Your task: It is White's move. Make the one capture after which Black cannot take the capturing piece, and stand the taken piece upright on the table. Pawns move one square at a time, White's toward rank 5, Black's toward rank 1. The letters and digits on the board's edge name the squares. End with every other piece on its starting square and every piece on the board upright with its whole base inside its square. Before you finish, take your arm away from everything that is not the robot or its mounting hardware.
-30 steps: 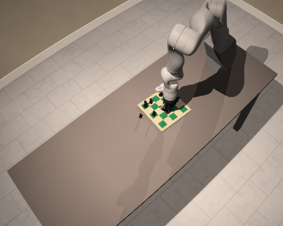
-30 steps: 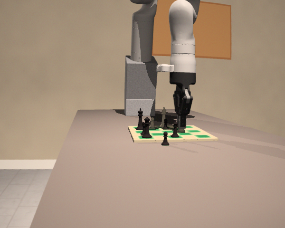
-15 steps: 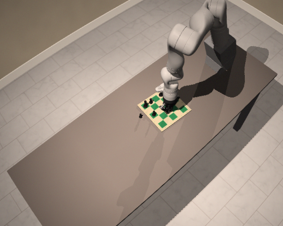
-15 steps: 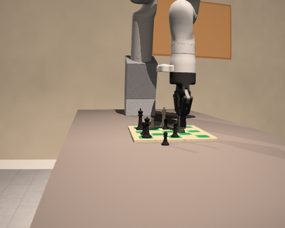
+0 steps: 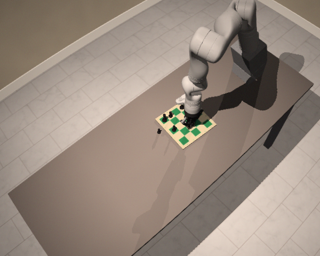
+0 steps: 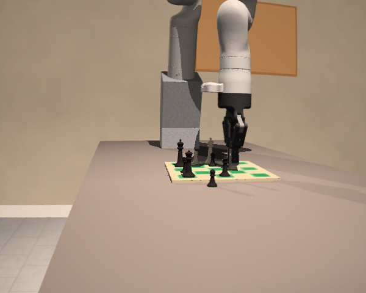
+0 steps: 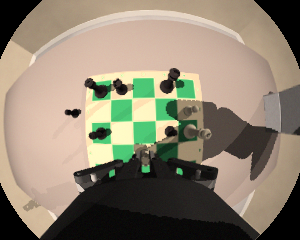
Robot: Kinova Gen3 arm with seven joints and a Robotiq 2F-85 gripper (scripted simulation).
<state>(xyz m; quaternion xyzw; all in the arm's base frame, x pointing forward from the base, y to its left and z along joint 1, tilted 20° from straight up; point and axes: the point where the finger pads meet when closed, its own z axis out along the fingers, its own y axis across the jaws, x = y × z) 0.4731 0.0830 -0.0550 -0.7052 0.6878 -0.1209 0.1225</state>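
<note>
The white rook is 10 mm below my hand. Round my hand: white pawn 80 mm to the right, 80 mm behind, 20 mm below; board 40 mm to the right, 30 mm below; white king 80 mm behind, 40 mm to the right.
</note>
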